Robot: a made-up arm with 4 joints.
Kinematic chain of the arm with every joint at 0, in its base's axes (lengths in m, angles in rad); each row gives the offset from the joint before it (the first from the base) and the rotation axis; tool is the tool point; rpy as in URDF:
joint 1: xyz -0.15 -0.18 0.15 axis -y
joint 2: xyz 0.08 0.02 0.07 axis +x
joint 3: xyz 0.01 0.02 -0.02 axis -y
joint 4: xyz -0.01 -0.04 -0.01 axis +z
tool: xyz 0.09 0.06 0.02 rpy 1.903 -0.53 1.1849
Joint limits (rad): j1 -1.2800..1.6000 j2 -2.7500..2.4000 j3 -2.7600..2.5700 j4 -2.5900..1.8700
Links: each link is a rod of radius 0.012 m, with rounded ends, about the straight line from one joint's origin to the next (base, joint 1, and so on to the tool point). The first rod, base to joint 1, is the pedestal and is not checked.
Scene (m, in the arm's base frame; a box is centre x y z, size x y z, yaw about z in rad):
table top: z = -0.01
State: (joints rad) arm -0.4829 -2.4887 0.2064 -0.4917
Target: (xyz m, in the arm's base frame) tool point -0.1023 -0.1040 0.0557
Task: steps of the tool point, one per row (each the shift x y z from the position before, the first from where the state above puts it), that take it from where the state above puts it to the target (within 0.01 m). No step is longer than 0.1 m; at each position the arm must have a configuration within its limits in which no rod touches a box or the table.
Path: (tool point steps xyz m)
1: -0.0288 0.0163 -0.0430
2: -0.0396 0.0129 -0.0267
3: -0.0421 0.0087 -0.0081
4: -0.0360 0.0045 0.0085

